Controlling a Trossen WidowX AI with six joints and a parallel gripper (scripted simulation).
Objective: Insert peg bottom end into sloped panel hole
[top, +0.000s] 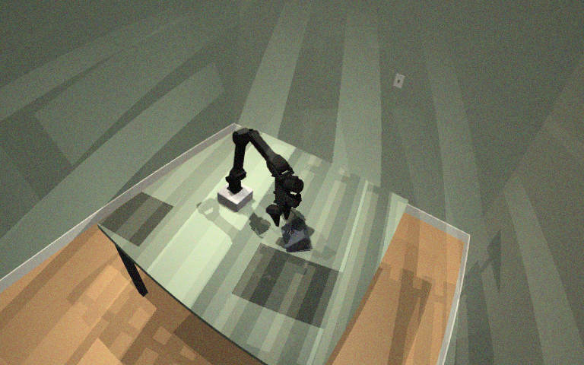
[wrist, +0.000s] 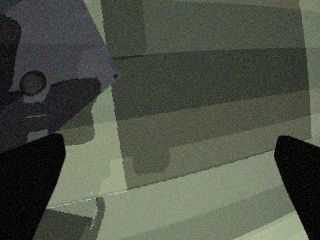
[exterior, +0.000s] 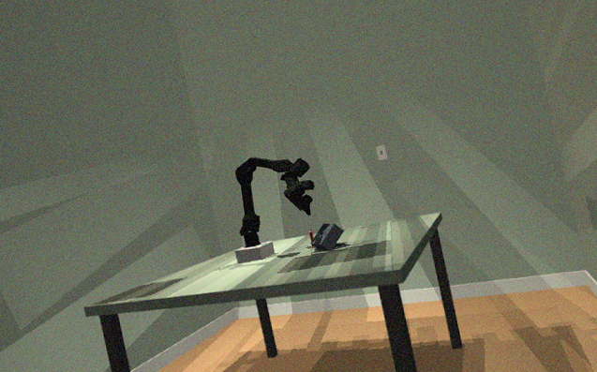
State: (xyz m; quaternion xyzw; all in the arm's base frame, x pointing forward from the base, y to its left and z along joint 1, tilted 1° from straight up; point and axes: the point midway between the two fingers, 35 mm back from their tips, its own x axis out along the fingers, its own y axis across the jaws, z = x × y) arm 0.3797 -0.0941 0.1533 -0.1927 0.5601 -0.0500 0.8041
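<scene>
Right now the red peg is 13 cm behind my gripper tip, 24 cm to the left of it and 12 cm below it. Round my gripper tip: grey sloped panel (3 cm ahead, 8 cm to the left, 13 cm below).
</scene>
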